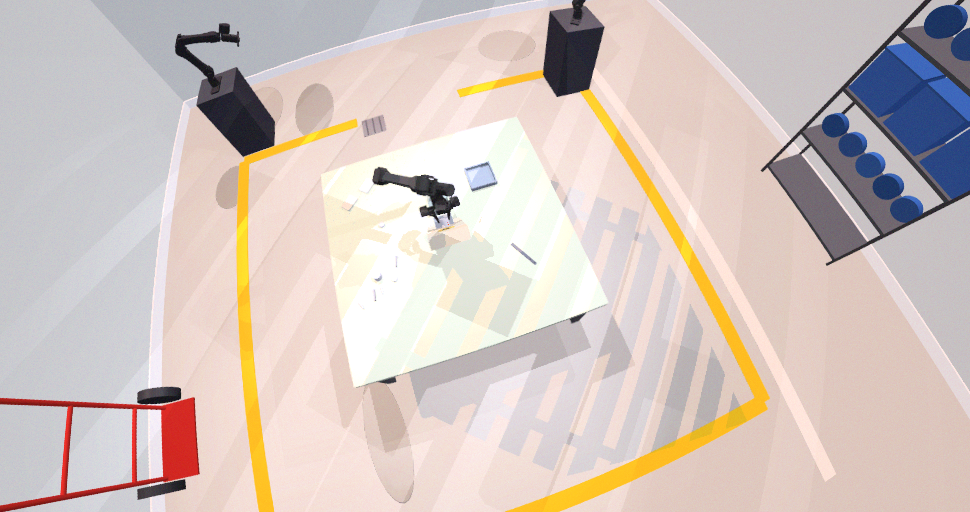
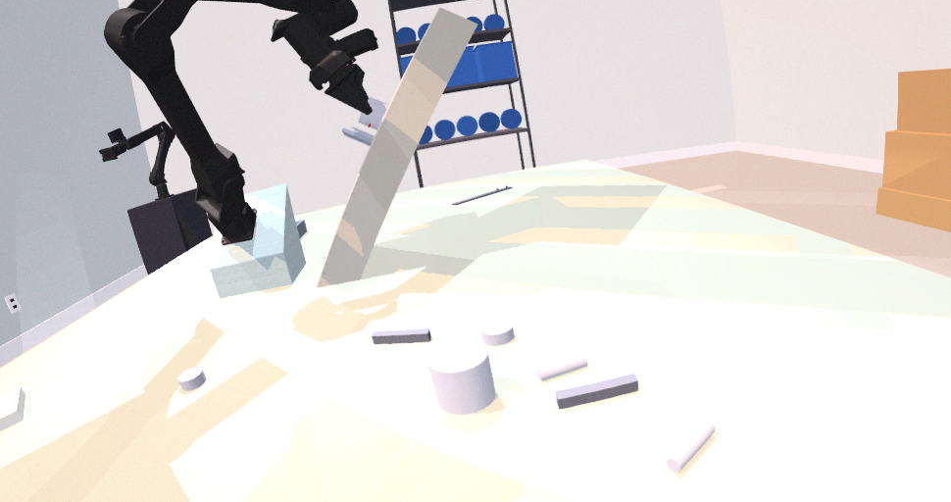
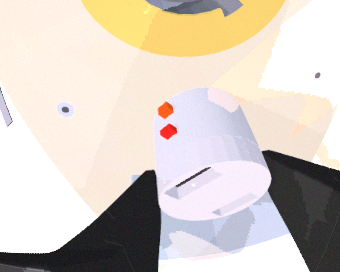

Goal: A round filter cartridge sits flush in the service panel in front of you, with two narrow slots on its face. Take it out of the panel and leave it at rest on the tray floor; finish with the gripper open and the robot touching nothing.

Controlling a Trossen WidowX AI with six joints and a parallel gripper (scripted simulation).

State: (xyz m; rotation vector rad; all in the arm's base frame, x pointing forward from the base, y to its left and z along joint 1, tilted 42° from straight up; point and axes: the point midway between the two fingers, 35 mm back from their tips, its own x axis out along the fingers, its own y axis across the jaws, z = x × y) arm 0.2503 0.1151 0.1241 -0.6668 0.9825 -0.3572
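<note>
My gripper tip is now 34 cm past the tray, 28 cm to the right of it and 22 cm above it. The rest, counted from my gripper tip: filter cartridge right at my gripper tip.
</note>
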